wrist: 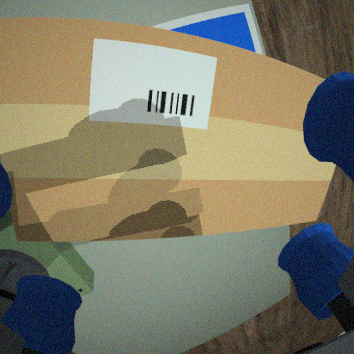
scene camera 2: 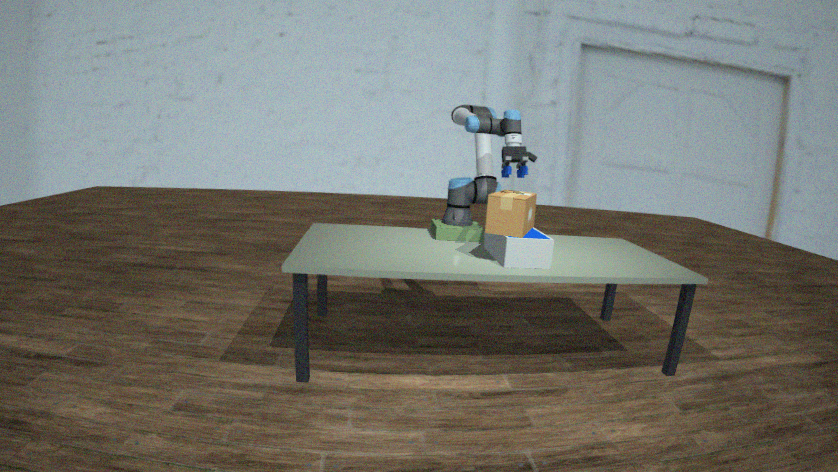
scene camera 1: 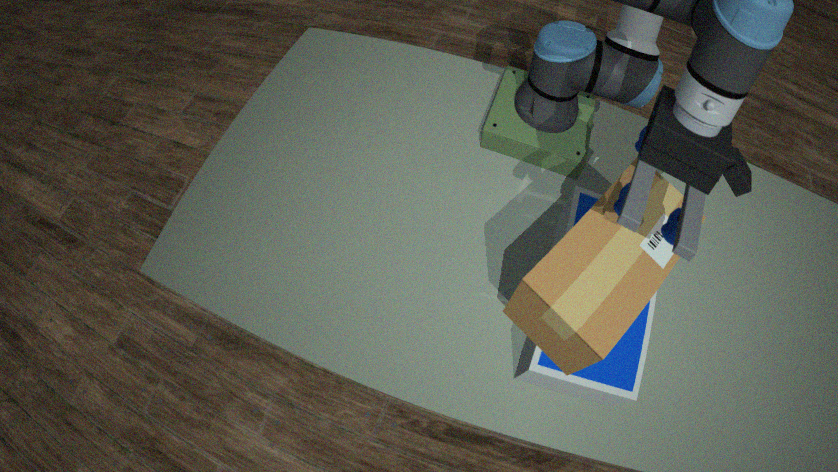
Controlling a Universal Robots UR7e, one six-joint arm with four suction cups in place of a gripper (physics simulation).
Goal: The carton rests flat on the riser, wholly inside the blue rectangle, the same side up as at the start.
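Frame: origin at the arm's base, x ahead, y left, z up, level; centimetres.
Where they show: hand, tool point: (wrist: 169, 229) (scene camera 2: 514, 175) (scene camera 1: 659, 188); arm's base, link origin: (wrist: 15, 276) (scene camera 2: 457, 223) (scene camera 1: 545, 108).
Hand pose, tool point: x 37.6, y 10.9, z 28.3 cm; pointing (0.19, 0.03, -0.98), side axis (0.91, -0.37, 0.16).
Observation:
Things, the pixels of their top centre, and the offset from my tool point. Level surfaces: height alone.
- brown carton, top centre: (wrist: 219, 149) (scene camera 1: 627, 244) (scene camera 2: 514, 193) dy -2.0, dx +5.5, dz -7.3 cm
- white riser, top centre: (wrist: 160, 102) (scene camera 1: 608, 286) (scene camera 2: 518, 229) dy +1.2, dx +6.0, dz -22.6 cm
- blue rectangle, top centre: (wrist: 160, 102) (scene camera 1: 608, 286) (scene camera 2: 518, 229) dy +1.2, dx +6.0, dz -22.6 cm
- table, surface height: dz -34.6 cm
The brown carton (scene camera 1: 586, 269) (scene camera 2: 510, 214) (wrist: 55, 60) looks level and upright on the white riser (scene camera 1: 586, 383) (scene camera 2: 527, 253) (wrist: 253, 30). Its tape and barcode label face up. It lies turned at an angle to the blue rectangle (scene camera 1: 621, 351) (scene camera 2: 536, 234) (wrist: 230, 32), and its near left part reaches out over the riser's left edge. Blue shows at the right and near end. My gripper (scene camera 1: 656, 199) (scene camera 2: 514, 171) (wrist: 175, 225) hangs above the carton's top, with a visible gap in scene camera 2, and its cups hold nothing. The carton's underside is hidden.
The arm's green base block (scene camera 1: 527, 140) (scene camera 2: 448, 230) (wrist: 75, 272) stands on the table (scene camera 1: 322, 205) (scene camera 2: 375, 252) behind and left of the riser. The arm reaches over from behind. The table's front edge lies beyond the riser's near end.

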